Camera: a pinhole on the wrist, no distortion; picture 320 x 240 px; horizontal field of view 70.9 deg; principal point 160.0 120.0 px. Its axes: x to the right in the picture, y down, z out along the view. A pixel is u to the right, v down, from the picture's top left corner.
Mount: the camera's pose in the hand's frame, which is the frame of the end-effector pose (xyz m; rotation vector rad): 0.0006 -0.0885 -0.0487 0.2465 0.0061 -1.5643
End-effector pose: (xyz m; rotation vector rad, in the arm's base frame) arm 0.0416 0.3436 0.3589 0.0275 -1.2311 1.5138
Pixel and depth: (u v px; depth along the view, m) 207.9 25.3 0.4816
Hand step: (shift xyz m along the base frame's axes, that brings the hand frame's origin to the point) 0.0809 -0.4944 0.1801
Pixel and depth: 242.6 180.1 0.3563
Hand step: 0.0195 -0.2183 0.3396
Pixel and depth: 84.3 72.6 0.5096
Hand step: -0.1943 -0.4452 0.0967
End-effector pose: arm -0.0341 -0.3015 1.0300 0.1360 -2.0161 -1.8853
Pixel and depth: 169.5 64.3 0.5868
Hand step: 0.0109 0.5233 -0.2634
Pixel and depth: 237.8 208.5 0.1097
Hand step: -0.0710 0.0327 -0.1372
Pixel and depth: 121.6 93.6 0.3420
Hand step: -0.0269 0.2926 -0.1108
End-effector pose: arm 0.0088 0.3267 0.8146 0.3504 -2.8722 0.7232
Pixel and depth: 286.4 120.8 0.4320
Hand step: 0.1307 -0.4899 -0.1266
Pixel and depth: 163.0 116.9 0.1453
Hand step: 0.0435 -0.1374 -0.0348
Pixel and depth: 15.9 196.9 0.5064
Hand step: -0.1770 -0.1421 -0.5029
